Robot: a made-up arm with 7 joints.
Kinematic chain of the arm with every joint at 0, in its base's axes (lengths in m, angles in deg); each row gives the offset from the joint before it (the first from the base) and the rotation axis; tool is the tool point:
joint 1: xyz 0 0 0.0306 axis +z
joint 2: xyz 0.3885 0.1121 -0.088 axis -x
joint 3: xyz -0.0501 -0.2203 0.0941 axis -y
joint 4: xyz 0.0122 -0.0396 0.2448 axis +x
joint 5: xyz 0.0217 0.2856 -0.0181 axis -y
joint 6: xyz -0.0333 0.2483 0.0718 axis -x
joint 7: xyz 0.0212 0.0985 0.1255 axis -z
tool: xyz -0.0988 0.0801 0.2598
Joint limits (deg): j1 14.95..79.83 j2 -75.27..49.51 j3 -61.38..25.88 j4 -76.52..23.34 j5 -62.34..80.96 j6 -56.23..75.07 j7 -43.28..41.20
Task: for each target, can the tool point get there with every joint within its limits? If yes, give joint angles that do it. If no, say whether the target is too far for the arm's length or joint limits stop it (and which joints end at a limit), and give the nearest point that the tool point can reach.
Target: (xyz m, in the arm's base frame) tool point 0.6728 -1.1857 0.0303
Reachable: no: joint limits stop it (at a limit: joint 1, joint 2, joint 4, joint 7) | nearest point 0.5485 -0.7275 0.1709 | short by 0.495 m
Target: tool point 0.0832 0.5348 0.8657
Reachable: yes | joints 49.16 -30.79 -17.33 14.73 -7.32 57.16 -6.38
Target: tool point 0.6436 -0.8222 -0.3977
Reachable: no: joint limits stop it (at a limit: joint 1, joint 2, joint 4, joint 6) | nearest point 0.5725 -0.5967 0.0041 | short by 0.466 m
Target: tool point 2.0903 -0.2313 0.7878
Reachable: no: too far | nearest point 1.1973 -0.0523 0.4070 | short by 0.987 m
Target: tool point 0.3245 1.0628 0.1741
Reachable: yes | joints 21.63 15.95 -53.46 5.08 -11.46 56.60 -12.46
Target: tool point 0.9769 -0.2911 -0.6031
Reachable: no: joint limits stop it (at a limit: joint 1, joint 3, joint 4, joint 5, joint 6) | nearest point 0.7340 -0.1263 -0.4155 | short by 0.348 m
